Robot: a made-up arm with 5 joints. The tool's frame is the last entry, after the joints. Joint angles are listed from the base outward. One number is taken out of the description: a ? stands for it. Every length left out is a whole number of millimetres.
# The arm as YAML. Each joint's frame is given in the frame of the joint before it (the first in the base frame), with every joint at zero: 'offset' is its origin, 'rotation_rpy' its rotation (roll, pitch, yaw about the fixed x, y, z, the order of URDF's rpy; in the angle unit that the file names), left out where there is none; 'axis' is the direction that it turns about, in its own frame. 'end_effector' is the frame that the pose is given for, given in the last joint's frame.
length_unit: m
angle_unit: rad
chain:
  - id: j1
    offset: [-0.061, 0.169, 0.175]
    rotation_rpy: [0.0, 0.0, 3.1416]
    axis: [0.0, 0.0, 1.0]
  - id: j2
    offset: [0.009, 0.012, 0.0]
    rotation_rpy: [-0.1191, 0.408, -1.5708]
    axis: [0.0, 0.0, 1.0]
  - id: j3
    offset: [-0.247, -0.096, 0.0]
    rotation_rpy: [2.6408, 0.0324, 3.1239]
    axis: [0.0, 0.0, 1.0]
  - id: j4
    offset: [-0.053, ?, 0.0]
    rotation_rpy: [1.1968, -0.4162, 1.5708]
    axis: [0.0, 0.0, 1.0]
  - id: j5
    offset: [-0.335, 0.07, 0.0]
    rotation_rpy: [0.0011, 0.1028, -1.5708]
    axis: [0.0, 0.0, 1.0]
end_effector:
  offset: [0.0, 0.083, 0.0]
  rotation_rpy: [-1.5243, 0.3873, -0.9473]
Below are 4 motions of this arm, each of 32 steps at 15 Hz.
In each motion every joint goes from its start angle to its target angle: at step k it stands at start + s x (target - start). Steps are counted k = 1, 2, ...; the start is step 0. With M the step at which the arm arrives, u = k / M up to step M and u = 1 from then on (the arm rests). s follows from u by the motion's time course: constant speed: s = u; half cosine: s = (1 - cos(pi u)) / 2; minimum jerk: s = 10 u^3 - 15 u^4 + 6 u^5.
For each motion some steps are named. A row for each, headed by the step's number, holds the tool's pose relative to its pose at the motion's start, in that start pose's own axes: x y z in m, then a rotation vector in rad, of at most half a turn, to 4 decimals.
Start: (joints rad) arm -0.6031 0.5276 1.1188 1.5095 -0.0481
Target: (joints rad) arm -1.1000 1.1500 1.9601 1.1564 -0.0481
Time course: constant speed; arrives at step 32
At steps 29, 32:
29: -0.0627 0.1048 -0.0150 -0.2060 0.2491 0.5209
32: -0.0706 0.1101 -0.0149 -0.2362 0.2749 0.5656

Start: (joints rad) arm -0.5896 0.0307 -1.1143 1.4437 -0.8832
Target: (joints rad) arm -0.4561 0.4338 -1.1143 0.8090 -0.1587
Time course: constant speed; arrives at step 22
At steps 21, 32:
21: -0.0195 0.0409 -0.3406 0.4304 0.1052 0.1590
32: -0.0259 0.0482 -0.3527 0.4521 0.1096 0.1655

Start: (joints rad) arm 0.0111 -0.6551 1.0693 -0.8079 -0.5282
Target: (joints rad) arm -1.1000 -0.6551 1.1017 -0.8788 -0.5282
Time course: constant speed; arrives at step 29
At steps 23, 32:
23: -0.3053 -0.2583 -0.0397 0.2017 -0.0657 -0.8770
32: -0.4099 -0.2732 -0.0604 0.2596 -0.0883 -1.1040

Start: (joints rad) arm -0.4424 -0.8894 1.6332 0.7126 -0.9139
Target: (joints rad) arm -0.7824 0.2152 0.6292 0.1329 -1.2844
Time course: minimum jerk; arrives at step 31
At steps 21, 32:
21: -0.1010 0.3797 0.1004 0.5888 0.5657 1.3846
32: -0.2065 0.4457 0.1401 0.5103 0.7208 1.7824

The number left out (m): 0.037
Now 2 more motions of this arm.
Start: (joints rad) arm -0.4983 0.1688 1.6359 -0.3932 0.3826
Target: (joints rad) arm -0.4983 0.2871 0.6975 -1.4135 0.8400
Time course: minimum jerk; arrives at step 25
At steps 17, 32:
17: -0.2698 0.1676 0.1480 0.8565 0.3198 0.5974
32: -0.3284 0.1289 0.2003 1.0187 0.4027 0.7803

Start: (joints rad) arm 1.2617 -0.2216 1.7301 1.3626 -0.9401
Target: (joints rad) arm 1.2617 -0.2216 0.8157 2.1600 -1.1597
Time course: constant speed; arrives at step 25
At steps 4, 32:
4: -0.0119 -0.0158 0.0309 0.1152 -0.0891 0.0016
32: -0.1346 -0.1913 0.0801 0.7272 -0.5037 -0.1930

